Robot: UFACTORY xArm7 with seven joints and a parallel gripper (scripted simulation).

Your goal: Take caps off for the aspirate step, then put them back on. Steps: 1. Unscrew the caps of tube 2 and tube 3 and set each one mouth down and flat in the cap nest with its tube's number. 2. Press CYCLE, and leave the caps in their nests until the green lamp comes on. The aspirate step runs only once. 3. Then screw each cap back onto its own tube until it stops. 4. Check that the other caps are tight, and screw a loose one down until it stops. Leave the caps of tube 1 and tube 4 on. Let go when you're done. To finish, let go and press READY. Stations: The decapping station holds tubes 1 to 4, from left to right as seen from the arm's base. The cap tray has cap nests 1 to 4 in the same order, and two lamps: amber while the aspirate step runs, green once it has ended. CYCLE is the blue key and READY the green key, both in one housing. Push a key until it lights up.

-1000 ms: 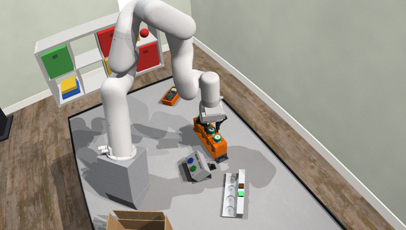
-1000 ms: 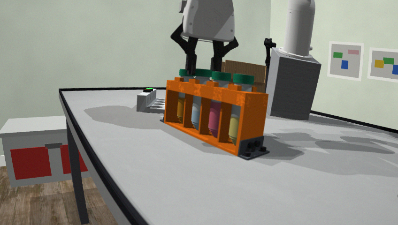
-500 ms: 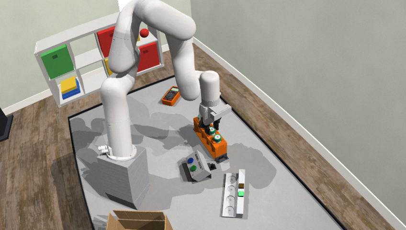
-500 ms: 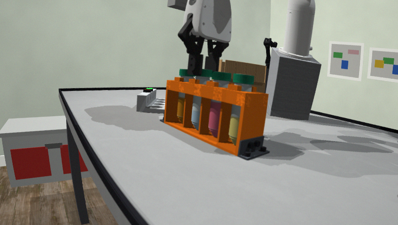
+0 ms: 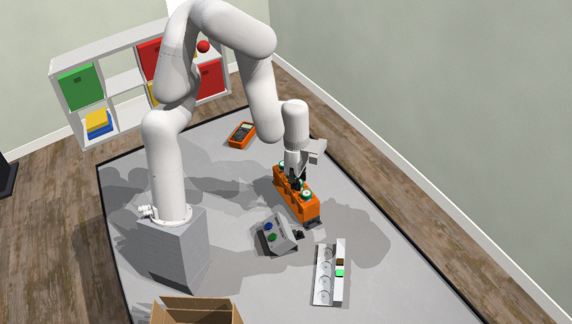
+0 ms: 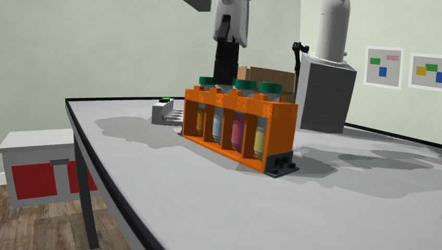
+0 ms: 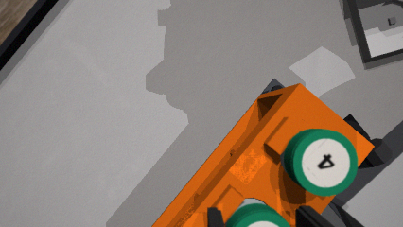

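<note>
Now: the tube 3 threaded neck 10 mm below my hand. The rest, counted from my hand: cap 4: 50 mm to the right, 20 mm below; then cap 2: 50 mm to the left, 20 mm below; then cap 3: 10 mm below.
</note>
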